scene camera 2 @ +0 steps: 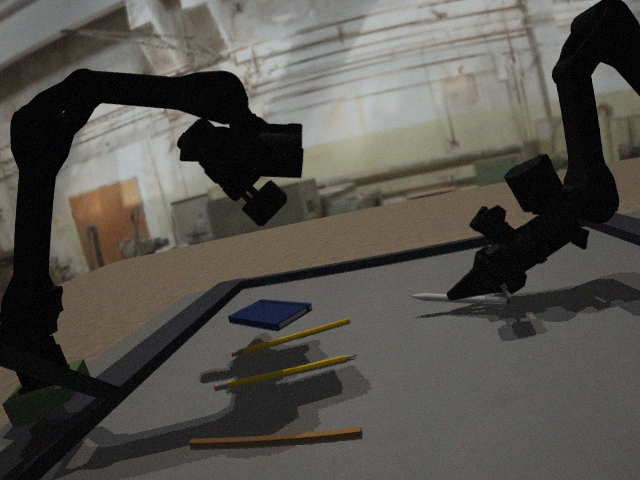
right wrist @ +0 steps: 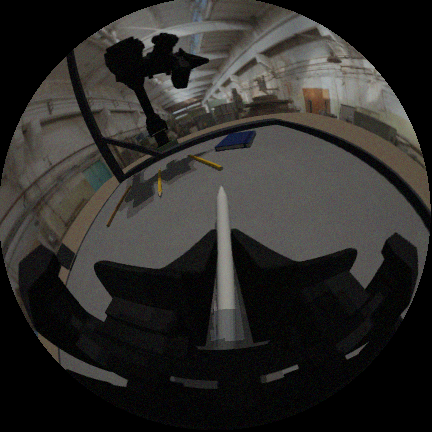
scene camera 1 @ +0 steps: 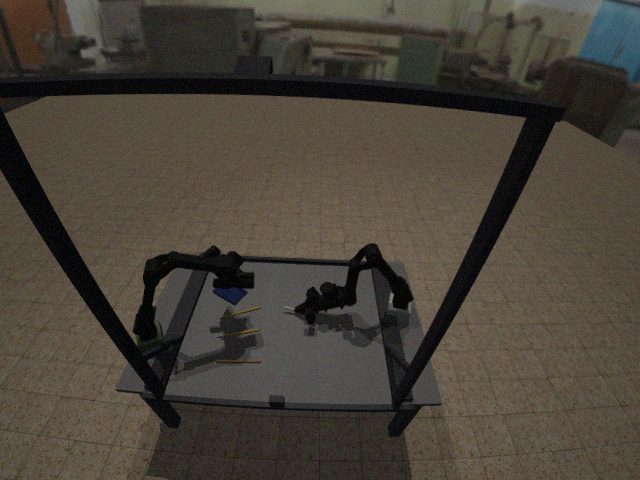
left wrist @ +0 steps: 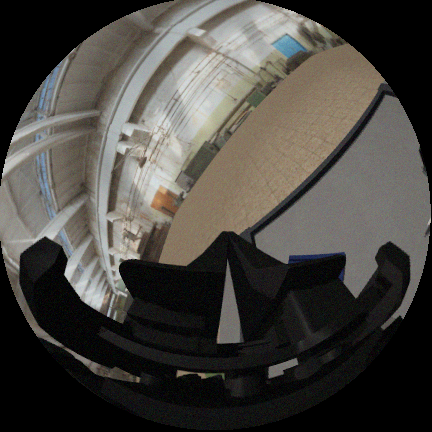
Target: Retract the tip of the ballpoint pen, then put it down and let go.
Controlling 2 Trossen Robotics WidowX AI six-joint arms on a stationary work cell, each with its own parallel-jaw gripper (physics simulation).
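Places are measured from the left arm's base along level axes (x ahead, y left, z up), in metres.
Pixels of known places: left gripper, fingertip midpoint: (right wrist: 208,60) (left wrist: 226,236); right gripper, fingertip midpoint: (scene camera 2: 448,297) (right wrist: 223,234) (scene camera 1: 294,309); left arm's base at its link origin: (right wrist: 163,143) (scene camera 1: 148,333) (left wrist: 217,383); right arm's base at its link origin: (scene camera 1: 400,303).
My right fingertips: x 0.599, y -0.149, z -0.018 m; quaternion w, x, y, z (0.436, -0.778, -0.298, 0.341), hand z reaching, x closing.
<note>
For each thing: its middle in the pictures, then the offset to it from my right fingertips. Level surfaces: height alone.
- white ballpoint pen at the middle of its body: (right wrist: 222,258) (scene camera 2: 460,299) (scene camera 1: 298,311) 0.013 m right, 0.012 m ahead, 0.005 m down
- grey table at its surface level: 0.022 m down
- blue notebook at the middle of its body: (scene camera 2: 268,313) (left wrist: 312,274) (right wrist: 237,138) (scene camera 1: 230,291) 0.246 m left, 0.218 m back, 0.016 m down
- orange-brown stick at the middle of its body: (scene camera 2: 270,440) (right wrist: 119,202) (scene camera 1: 238,361) 0.112 m right, 0.304 m back, 0.019 m down
The white ballpoint pen (scene camera 1: 288,308) (scene camera 2: 431,297) (right wrist: 224,265) lies lengthwise between the fingers of my right gripper (right wrist: 223,234) (scene camera 2: 452,296), which is shut on it. Its tapered end sticks out past the fingertips, toward the left in both scene views. The pen is nearly level and low over the grey table (scene camera 1: 320,372) (scene camera 2: 439,413); whether it touches the table is unclear. Whether the fine writing tip is out is too small to tell. My left gripper (left wrist: 226,236) (right wrist: 208,60) is shut and empty, high above the table's far left part.
A blue notebook (scene camera 1: 230,295) (scene camera 2: 269,314) (right wrist: 236,140) lies at the back left. Two yellow pencils (scene camera 2: 294,336) (scene camera 2: 289,370) and an orange-brown stick (scene camera 1: 238,361) (scene camera 2: 276,438) lie in front of it. Dark frame posts (scene camera 1: 480,258) (scene camera 1: 67,248) rise at the table's sides.
</note>
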